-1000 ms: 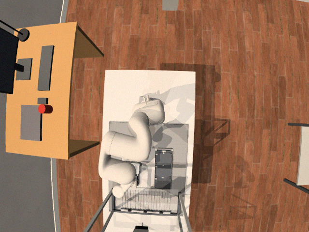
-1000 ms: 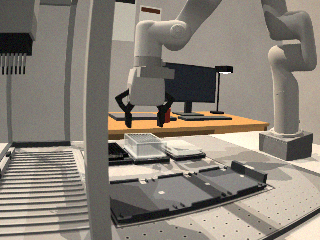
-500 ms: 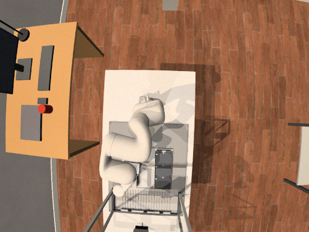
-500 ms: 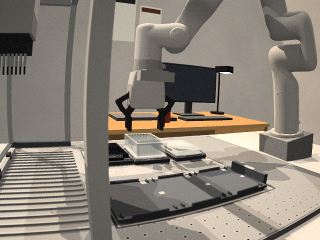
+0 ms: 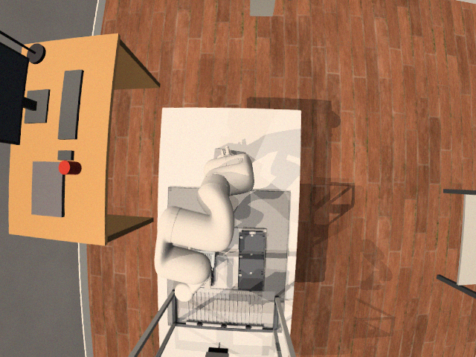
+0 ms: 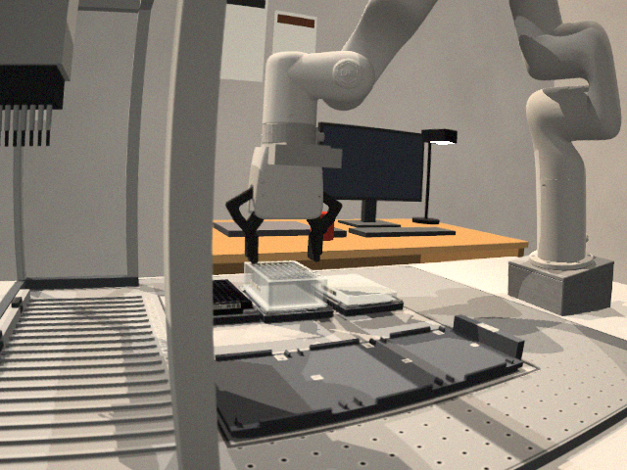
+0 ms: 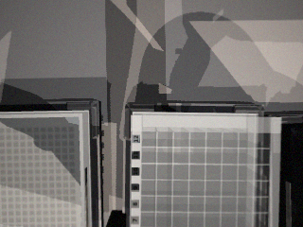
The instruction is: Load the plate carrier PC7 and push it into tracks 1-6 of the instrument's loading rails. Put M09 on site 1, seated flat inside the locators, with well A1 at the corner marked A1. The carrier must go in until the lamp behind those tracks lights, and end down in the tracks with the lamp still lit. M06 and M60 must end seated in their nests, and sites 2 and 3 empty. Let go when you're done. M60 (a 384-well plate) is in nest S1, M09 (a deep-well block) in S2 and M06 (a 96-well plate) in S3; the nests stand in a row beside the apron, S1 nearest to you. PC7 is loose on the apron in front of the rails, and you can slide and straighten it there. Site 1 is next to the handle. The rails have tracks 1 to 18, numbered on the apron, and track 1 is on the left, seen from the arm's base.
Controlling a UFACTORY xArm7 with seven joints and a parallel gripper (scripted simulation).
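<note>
The clear deep-well block M09 lies 40 mm below my hand. The rest, counted from my hand: nest S2: 70 mm below; then dark plate carrier PC7: 250 mm to the left, 60 mm below, 50 mm ahead; then black plate: 100 mm ahead, 60 mm below, 30 mm to the right.
</note>
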